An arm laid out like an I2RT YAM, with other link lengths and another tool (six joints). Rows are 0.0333 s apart.
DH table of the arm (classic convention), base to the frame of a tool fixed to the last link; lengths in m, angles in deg. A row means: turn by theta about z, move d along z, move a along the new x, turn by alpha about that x. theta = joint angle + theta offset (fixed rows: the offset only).
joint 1: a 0.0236  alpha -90  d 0.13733  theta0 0
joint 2: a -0.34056  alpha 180  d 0  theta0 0
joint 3: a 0.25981  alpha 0  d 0  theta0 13.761
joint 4: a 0.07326  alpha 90  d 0.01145  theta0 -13.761
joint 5: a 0  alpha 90  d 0.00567  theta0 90
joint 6: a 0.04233  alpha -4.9  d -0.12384  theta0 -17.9
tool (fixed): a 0  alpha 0  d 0.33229  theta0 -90
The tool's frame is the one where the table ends.
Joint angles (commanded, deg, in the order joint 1, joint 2, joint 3, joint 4, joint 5, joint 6), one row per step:
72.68 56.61 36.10 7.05 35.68 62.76
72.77 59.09 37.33 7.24 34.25 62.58
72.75 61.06 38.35 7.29 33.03 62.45
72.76 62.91 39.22 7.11 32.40 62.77
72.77 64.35 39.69 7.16 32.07 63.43
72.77 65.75 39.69 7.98 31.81 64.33
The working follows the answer.
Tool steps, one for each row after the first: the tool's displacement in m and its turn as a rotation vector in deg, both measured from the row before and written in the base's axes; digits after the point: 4 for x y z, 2 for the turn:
-0.0004 0.0136 -0.0025 -1.05 0.54 1.51
-0.0002 0.0107 -0.0025 -0.87 0.49 1.19
0.0003 0.0083 -0.0041 -0.81 0.71 0.54
0.0003 0.0060 -0.0044 -0.36 0.77 0.16
0.0003 0.0060 -0.0053 0.14 0.80 0.01

Tool pose at each row, in the base's axes (x y z in m, rotation vector in deg; rounded; the steps above come from the unrounded poses):
0.2265 0.2546 0.2821 -115.94 -1.71 -69.95
0.2261 0.2683 0.2796 -116.80 -3.63 -68.67
0.2259 0.2790 0.2772 -117.52 -5.12 -67.60
0.2262 0.2872 0.2731 -118.48 -5.82 -66.68
0.2265 0.2932 0.2687 -119.18 -5.83 -65.84
0.2268 0.2992 0.2634 -119.50 -5.38 -64.96

